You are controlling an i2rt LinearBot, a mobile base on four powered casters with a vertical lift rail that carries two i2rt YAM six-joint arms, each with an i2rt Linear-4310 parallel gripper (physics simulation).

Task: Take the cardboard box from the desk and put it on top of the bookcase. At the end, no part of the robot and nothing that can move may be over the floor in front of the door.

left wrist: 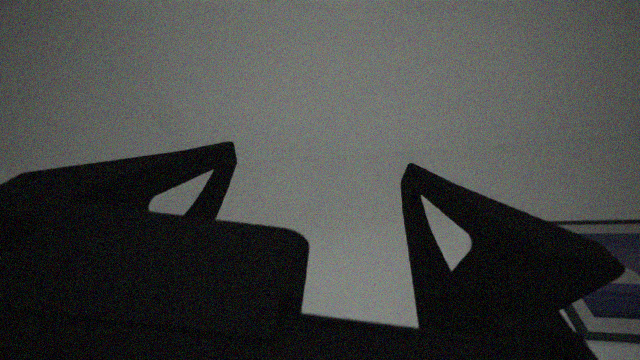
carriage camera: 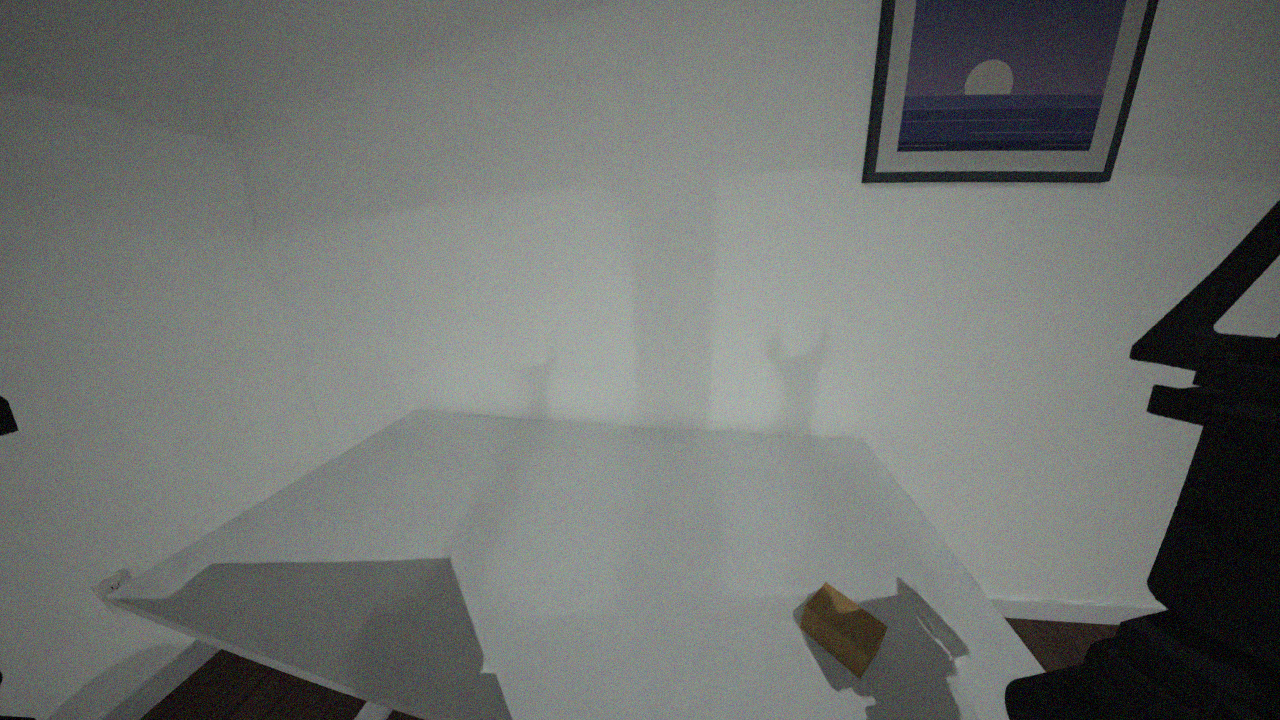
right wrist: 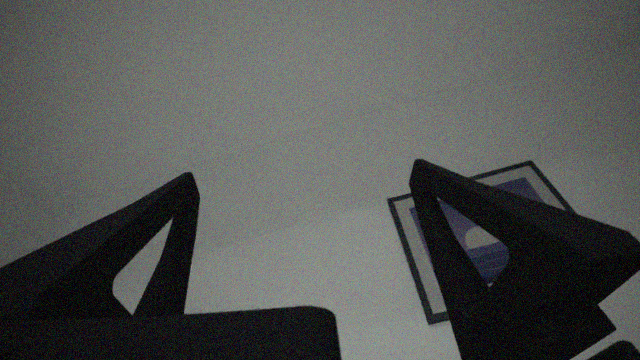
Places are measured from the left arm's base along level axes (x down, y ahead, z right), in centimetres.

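Pixels of known places: left gripper, fingertip midpoint: [left wrist: 319,162]; right gripper, fingertip midpoint: [right wrist: 306,177].
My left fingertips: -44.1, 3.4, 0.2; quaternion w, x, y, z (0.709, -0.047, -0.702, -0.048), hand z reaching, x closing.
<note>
Ahead of a thing's pixels: the offset from my left fingertips to its top centre, as dx, dy, dz. Level surfaces: height alone.
The small brown cardboard box {+52.2, +19.9, +62.1} [carriage camera: 842,630] lies on the white desk {dx +57.2} [carriage camera: 626,537], towards its right side in the carriage view, turned at an angle to the desk's edges. My left gripper [left wrist: 319,162] is open and empty in the left wrist view, with the plain wall behind its fingers. My right gripper [right wrist: 306,177] is open and empty in the right wrist view, raised and pointing at the wall. Part of the right arm shows dark at the right of the carriage view, apart from the box. The bookcase and the door do not show in these views.
A framed picture [carriage camera: 995,165] [right wrist: 411,260] hangs on the wall [carriage camera: 447,295] behind the desk, to the right. The desk's far edge is by this wall. Dark wood floor {dx +129.2} [carriage camera: 259,689] shows beyond the desk's edges. A small white outlet {+83.5, +58.8, -117.9} [carriage camera: 112,584] is at the left.
</note>
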